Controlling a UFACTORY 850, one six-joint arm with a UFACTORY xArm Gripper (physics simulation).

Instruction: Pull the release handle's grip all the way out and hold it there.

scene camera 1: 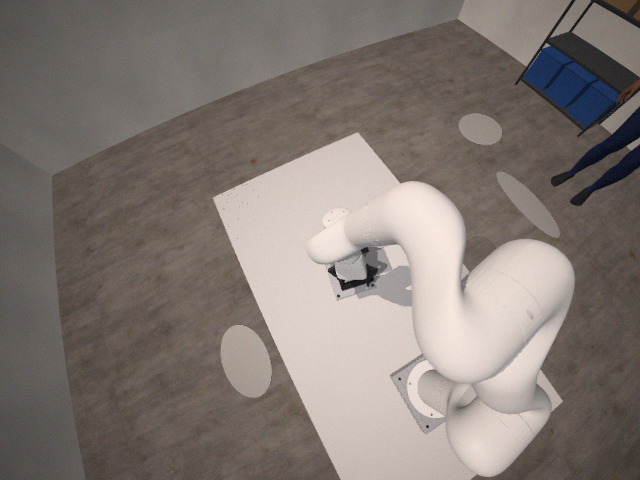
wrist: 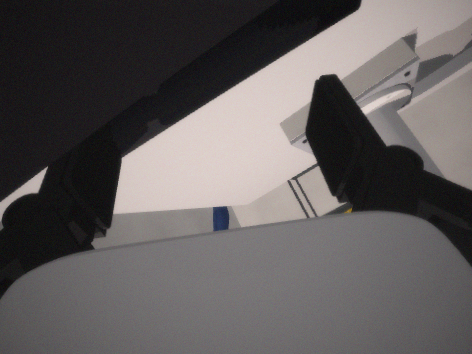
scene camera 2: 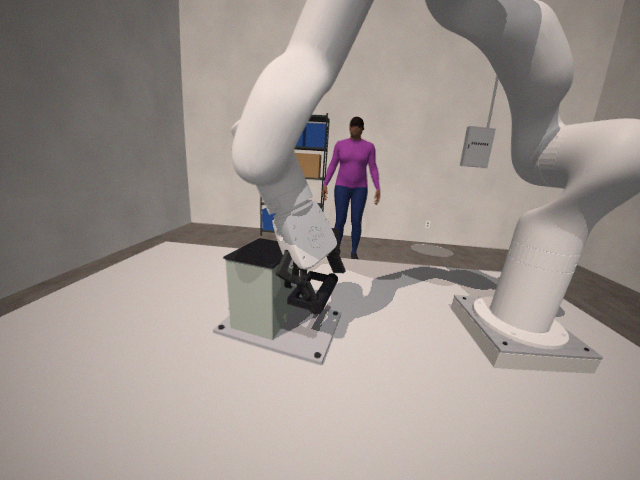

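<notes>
The release handle is a black rectangular frame (scene camera 2: 327, 293) (scene camera 1: 356, 284) on the side of a pale green box (scene camera 2: 250, 299) with a black top, facing the arm's base. A short gap shows between frame and box, partly hidden by a finger. My gripper (scene camera 2: 323, 281) (wrist: 211, 117) is open and empty, tilted down at the handle. In scene camera 2 one finger is between box and grip bar, over the frame's opening; the other is above and beyond the grip. In the wrist view a large black shape fills the upper left and meets the left finger. Contact is unclear.
The box stands on a grey bolted plate (scene camera 2: 297, 347) (scene camera 1: 338, 296) on the white table (scene camera 2: 206, 413) (scene camera 1: 310, 330). The arm's base plate (scene camera 2: 547, 362) (scene camera 1: 424, 427) is to the right in scene camera 2. A person (scene camera 2: 354, 170) stands behind the table near a shelf rack (scene camera 2: 326, 155).
</notes>
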